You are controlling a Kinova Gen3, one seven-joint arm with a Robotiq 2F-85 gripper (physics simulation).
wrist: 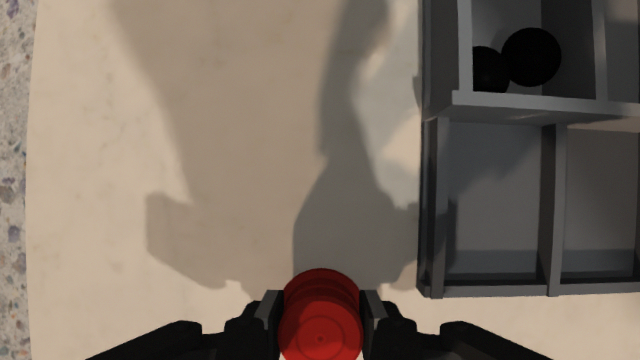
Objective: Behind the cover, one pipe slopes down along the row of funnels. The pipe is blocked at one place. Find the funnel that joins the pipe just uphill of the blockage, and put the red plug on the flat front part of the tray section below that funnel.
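Places are measured from the arm's base along level axes (x ahead, y left, z up), in centimetres.
Where they show: gripper, fingertip midpoint: (321, 312).
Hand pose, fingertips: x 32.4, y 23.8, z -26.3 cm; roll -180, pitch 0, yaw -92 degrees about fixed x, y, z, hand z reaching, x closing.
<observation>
Each offset is from my fingertips to the top centre of the thing. Level surfaces: height alone.
The red plug {dx -0.1, dy +0.0, dz +2.6 cm} (320, 327) stands upright at the bottom middle of the wrist view, between the two fingertips. My gripper (321, 312) is shut on it, with a finger pad against each side. The grey tray (495, 291) is to the right of the plug. Its front row shows two flat, empty sections, a left one (495, 215) and part of one beside it (600, 210). Behind the cross wall, the leftmost rear section holds two black balls {dx +10.4, dy -9.3, dz +1.9 cm} (531, 57) {dx +9.6, dy -6.9, dz +1.9 cm} (487, 70). The cover, the funnels and the pipe do not show in this view.
The pale table top {dz -1.3 cm} (90, 150) lies under the plug and left of the tray. Its left edge borders a speckled floor (12, 200). The tray's raised left side wall (427, 210) and its cross wall (530, 107) stand right of the gripper. Shadows of the arm fall across the table.
</observation>
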